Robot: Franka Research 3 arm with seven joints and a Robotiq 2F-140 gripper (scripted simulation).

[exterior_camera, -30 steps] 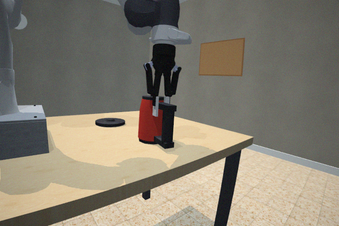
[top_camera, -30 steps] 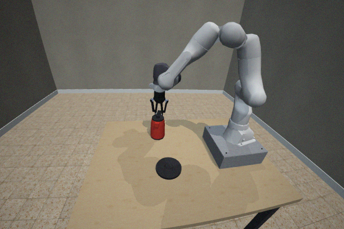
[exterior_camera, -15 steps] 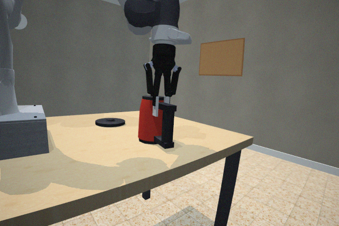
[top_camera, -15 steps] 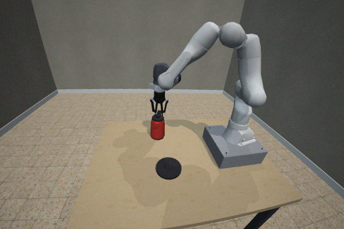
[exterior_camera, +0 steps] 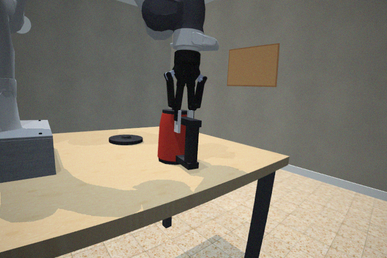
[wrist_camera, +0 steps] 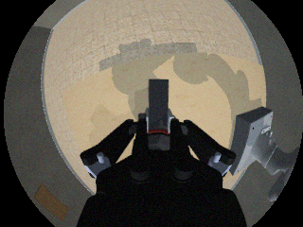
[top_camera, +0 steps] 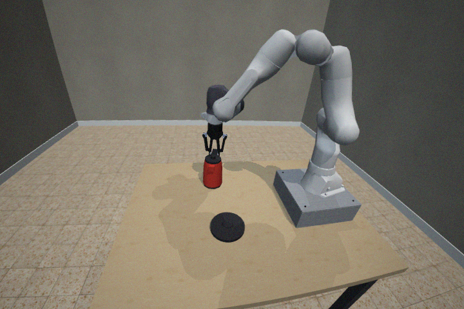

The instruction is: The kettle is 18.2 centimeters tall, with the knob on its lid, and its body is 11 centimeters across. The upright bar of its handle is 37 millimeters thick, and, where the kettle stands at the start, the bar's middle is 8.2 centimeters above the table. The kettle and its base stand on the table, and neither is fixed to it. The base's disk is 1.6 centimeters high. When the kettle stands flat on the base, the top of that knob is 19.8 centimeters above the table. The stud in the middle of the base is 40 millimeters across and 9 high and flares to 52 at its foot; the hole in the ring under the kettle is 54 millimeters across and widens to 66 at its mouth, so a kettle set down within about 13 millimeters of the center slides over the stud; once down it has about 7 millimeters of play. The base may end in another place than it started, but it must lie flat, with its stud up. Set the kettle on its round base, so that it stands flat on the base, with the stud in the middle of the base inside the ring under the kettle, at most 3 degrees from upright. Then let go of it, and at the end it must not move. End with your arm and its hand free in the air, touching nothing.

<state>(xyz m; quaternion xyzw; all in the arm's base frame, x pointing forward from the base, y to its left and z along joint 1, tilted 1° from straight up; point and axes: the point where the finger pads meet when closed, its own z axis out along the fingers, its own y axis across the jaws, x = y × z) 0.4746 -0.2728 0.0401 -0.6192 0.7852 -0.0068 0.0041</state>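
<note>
The red kettle is 50 mm below my hand, 30 mm to the left of it and 10 mm ahead of it. From my hand the other things lie so: round black base 370 mm to the left, 130 mm below, 10 mm behind.
</note>
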